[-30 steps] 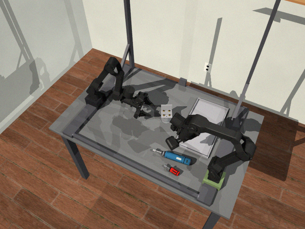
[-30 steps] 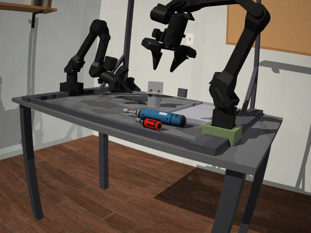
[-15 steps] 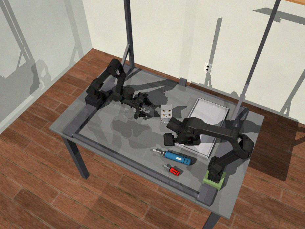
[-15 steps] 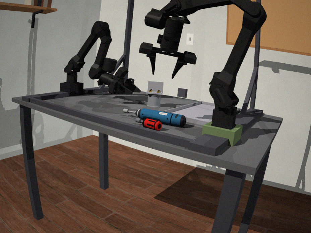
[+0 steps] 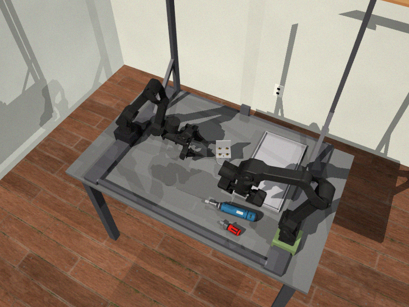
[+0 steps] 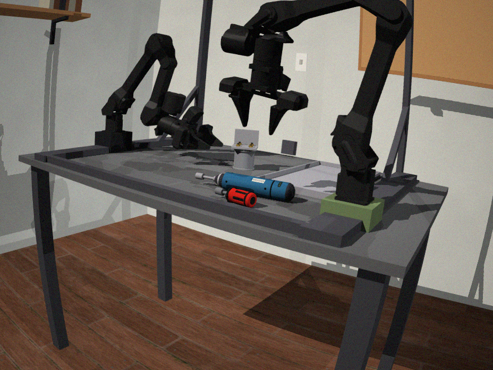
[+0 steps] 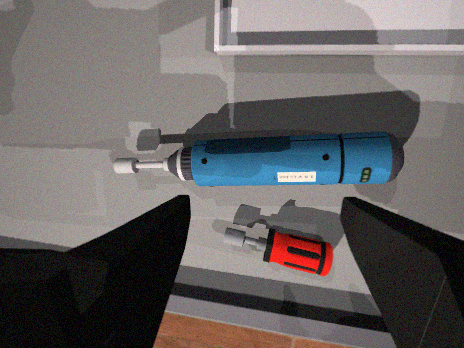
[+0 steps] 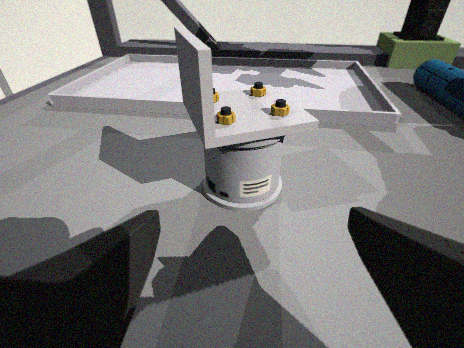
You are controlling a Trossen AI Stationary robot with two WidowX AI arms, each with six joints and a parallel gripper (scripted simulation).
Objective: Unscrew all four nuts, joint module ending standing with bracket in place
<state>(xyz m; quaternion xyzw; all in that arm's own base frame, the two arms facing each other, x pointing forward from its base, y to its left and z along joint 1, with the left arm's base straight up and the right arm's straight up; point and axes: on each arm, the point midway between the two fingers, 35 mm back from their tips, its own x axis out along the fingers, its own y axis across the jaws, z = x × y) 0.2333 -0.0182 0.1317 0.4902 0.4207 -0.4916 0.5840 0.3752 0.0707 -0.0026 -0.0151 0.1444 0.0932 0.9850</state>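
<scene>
Right now my right hand is 4 cm past the joint module, 12 cm to the right of it and 3 cm above it. From my right hand the other things lie so: shallow white tray: 14 cm behind, 33 cm to the left, 6 cm below; then white L-shaped bracket: 4 cm behind, 11 cm to the left, 1 cm above; then red-handled tool: 24 cm ahead, 36 cm to the left, 5 cm below.
</scene>
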